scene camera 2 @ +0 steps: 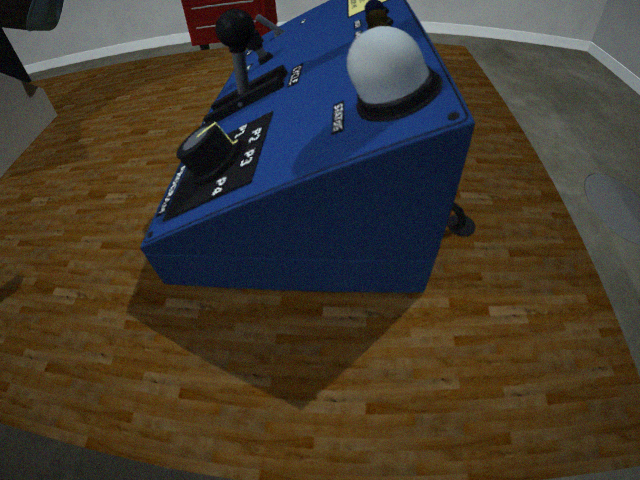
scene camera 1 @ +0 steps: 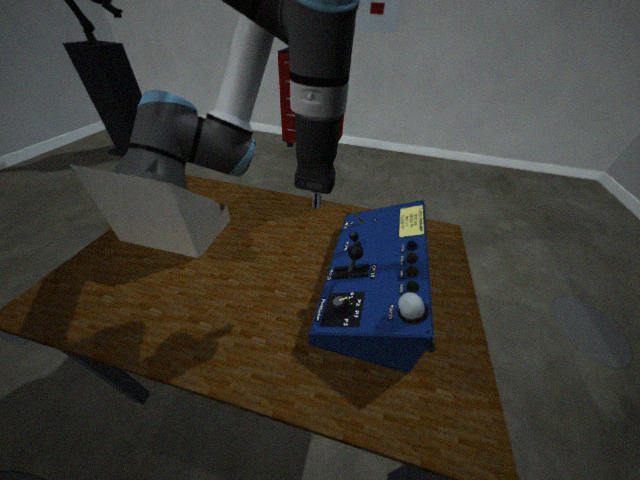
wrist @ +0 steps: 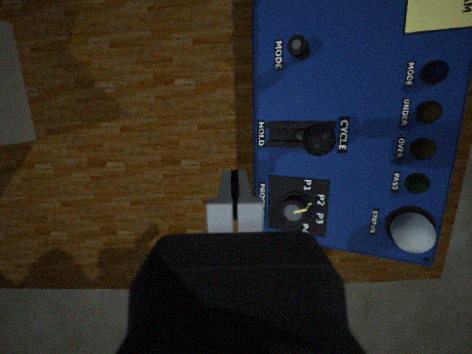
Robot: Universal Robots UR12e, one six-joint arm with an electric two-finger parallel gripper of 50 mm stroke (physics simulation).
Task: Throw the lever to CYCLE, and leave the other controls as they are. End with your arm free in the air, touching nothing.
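Places are measured from the arm's base along level axes (x ahead, y left, z up), in centimetres.
Pixels of known places: gripper, fingertip midpoint: (scene camera 1: 316, 205) (wrist: 234, 184); arm's base at its link origin: (scene camera 1: 151, 185).
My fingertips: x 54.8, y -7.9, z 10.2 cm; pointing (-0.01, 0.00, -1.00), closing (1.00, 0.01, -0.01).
For each thing: its top centre in the pictures, then the offset to it from my fingertips. "spot": a spot on its surface instead. Level surfaces: height alone.
- black ball-topped lever at its top centre: (scene camera 2: 231, 9) (wrist: 324, 141) (scene camera 1: 356, 246) dx +10.5, dy +1.7, dz -11.3 cm
- PROGRAM knob at its top centre: (scene camera 2: 199, 128) (wrist: 298, 215) (scene camera 1: 341, 299) dx +9.8, dy -10.3, dz -17.9 cm
- MODE toggle at its top centre: (scene camera 2: 257, 30) (wrist: 307, 43) (scene camera 1: 357, 233) dx +9.6, dy +13.7, dz -17.3 cm
- white STATUS dome at a spot on its surface: (scene camera 2: 385, 64) (scene camera 1: 410, 311) spot: dx +24.2, dy -13.5, dz -11.5 cm
- wooden table at its surface level: dz -31.1 cm
The black ball-topped lever (scene camera 1: 355, 251) (scene camera 2: 235, 31) (wrist: 318, 139) stands in its slot on the blue control panel (scene camera 1: 382, 227) (scene camera 2: 310, 227) (wrist: 360, 175). Its ball is over the CYCLE side of the slot in the wrist view, and the shaft leans that way from the panel's normal. Whether it rests against the end of the slot I cannot tell. My gripper (scene camera 1: 316, 205) (wrist: 234, 184) is shut and empty. It hangs in the air off the HOLD side of the panel, apart from the lever. The gripper does not show in scene camera 2.
The panel also carries a PROGRAM knob (scene camera 1: 339, 302) (scene camera 2: 206, 149) (wrist: 293, 211), a MODE toggle (scene camera 1: 353, 236) (scene camera 2: 261, 49) (wrist: 298, 46), several dark lamps and a white STATUS dome (scene camera 1: 411, 305) (scene camera 2: 385, 64) (wrist: 412, 231). A grey angular block (scene camera 1: 155, 211) stands on the wooden table (scene camera 1: 258, 330) by the arm's base.
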